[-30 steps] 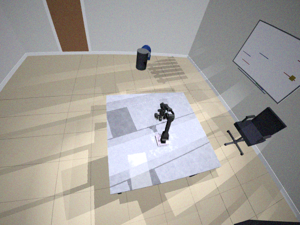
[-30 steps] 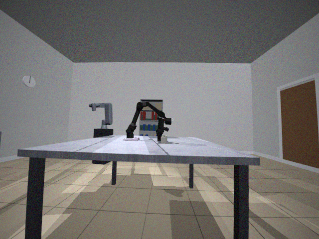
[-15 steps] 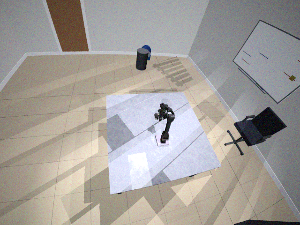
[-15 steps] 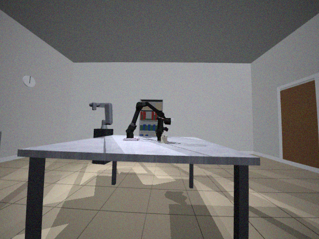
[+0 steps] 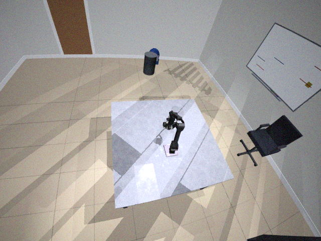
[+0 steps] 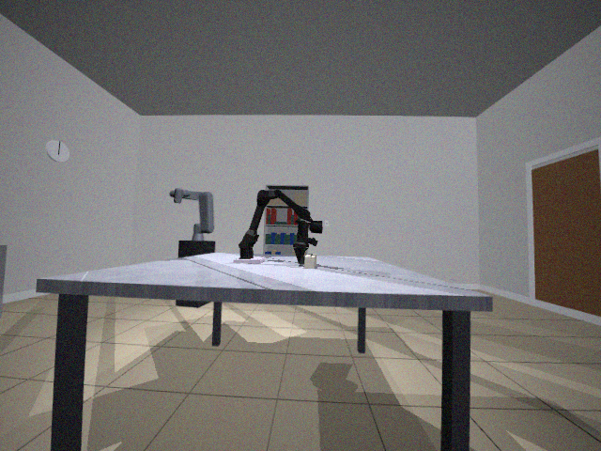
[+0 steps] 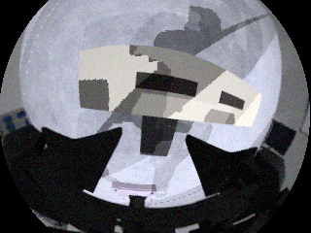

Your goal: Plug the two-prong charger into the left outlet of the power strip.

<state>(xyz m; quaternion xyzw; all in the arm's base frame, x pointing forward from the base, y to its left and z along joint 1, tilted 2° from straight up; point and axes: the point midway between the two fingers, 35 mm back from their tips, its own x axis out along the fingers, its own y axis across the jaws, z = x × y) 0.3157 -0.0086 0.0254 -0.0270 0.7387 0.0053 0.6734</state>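
Now: gripper tip 3 cm short of the charger and 1 cm below it.
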